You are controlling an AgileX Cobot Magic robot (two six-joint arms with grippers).
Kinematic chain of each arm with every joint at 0, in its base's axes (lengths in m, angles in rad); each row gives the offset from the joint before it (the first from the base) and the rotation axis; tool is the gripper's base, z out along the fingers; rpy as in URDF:
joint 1: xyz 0 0 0.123 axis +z
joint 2: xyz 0 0 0 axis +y
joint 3: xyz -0.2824 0 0.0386 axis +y
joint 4: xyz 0.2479 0 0.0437 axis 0.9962 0 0.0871
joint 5: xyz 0 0 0 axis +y
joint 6: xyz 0.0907 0 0.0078 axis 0.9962 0 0.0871
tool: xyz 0 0 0 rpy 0 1.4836 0
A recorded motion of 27 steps. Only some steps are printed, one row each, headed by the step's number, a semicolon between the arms.
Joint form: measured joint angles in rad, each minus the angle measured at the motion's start. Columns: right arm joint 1, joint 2, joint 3, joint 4, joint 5, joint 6; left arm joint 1, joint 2, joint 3, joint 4, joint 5, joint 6.
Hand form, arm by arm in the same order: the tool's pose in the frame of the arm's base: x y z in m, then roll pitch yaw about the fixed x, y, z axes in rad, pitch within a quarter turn. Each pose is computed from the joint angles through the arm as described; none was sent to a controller.
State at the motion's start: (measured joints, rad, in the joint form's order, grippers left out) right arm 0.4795 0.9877 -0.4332 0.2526 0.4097 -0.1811; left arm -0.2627 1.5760 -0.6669 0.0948 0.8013 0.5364
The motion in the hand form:
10: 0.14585 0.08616 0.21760 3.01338 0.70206 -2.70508; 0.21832 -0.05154 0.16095 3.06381 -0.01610 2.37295
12: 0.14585 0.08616 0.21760 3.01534 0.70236 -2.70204; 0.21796 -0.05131 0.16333 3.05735 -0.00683 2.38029
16: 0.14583 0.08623 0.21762 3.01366 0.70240 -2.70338; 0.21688 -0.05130 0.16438 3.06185 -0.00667 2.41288
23: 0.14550 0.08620 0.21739 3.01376 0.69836 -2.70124; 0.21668 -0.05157 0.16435 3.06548 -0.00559 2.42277
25: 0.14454 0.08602 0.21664 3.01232 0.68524 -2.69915; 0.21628 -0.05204 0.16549 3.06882 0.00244 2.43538
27: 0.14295 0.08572 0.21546 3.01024 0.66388 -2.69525; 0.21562 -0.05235 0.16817 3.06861 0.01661 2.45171
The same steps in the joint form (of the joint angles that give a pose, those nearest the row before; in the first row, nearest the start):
10: 0.0000 0.0000 0.0000 0.0018 -0.0002 -0.0201; 0.0001 -0.0564 -0.0133 0.0112 -0.0036 -0.1030
12: 0.0000 0.0000 0.0000 0.0018 -0.0002 -0.0224; 0.0001 -0.0670 -0.0133 0.0132 -0.0036 -0.1117
16: 0.0000 0.0000 0.0000 0.0039 -0.0002 -0.0234; 0.0001 -0.0719 -0.0133 0.0081 0.0055 -0.1402
23: 0.0000 0.0000 0.0000 0.0049 0.0042 -0.0254; 0.0001 -0.0719 -0.0133 0.0032 0.0066 -0.1468
25: 0.0000 0.0000 0.0000 0.0050 0.0177 -0.0254; 0.0001 -0.0772 -0.0133 -0.0053 0.0066 -0.1537
27: 0.0000 0.0000 0.0000 0.0049 0.0397 -0.0255; 0.0001 -0.0894 -0.0133 -0.0124 0.0066 -0.1654

